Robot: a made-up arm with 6 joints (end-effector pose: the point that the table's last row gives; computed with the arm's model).
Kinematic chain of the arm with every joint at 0, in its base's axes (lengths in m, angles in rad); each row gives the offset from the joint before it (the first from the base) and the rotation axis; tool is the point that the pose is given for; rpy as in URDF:
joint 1: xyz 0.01 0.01 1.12 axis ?
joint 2: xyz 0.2 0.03 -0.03 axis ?
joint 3: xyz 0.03 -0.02 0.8 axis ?
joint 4: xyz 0 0.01 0.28 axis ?
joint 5: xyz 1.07 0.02 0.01 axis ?
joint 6: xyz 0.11 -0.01 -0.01 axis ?
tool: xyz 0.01 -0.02 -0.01 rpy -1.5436 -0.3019 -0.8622
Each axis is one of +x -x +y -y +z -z.
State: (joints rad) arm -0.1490 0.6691 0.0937 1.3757 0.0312 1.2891
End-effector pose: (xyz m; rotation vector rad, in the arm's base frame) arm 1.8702 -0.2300 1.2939 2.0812 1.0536 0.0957
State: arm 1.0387 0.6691 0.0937 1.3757 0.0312 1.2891
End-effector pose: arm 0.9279 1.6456 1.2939 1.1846 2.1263 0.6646
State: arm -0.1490 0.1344 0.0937 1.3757 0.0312 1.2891
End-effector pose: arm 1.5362 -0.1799 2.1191 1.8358 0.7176 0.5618
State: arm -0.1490 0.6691 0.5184 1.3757 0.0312 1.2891
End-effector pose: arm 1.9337 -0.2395 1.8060 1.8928 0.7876 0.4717
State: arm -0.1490 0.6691 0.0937 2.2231 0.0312 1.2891
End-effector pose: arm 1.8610 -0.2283 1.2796 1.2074 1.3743 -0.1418
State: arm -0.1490 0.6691 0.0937 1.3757 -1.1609 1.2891
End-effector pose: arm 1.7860 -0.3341 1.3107 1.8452 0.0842 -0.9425
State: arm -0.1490 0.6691 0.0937 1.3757 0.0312 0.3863
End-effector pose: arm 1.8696 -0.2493 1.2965 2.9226 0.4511 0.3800
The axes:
joint 1: +z
joint 2: +y
joint 3: -y
joint 4: -x
joint 5: -y
joint 6: -x

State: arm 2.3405 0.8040 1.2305 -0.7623 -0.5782 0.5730
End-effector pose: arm -1.2570 1.2399 2.3124 -0.8283 -1.4110 1.3131
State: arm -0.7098 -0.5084 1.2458 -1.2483 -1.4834 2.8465
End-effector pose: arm -0.3797 0.5186 2.8218 1.1911 1.1565 1.0136
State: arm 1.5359 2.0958 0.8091 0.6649 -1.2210 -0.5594
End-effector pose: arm 0.1084 1.3730 -0.3234 2.5094 0.0017 -0.1246
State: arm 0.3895 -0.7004 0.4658 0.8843 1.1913 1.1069
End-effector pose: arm -0.2073 0.0396 2.8858 -0.1514 0.9374 2.6036
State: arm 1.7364 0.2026 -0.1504 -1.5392 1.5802 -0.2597
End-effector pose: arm -0.1305 1.5200 1.7498 -0.2515 0.7839 -0.1784
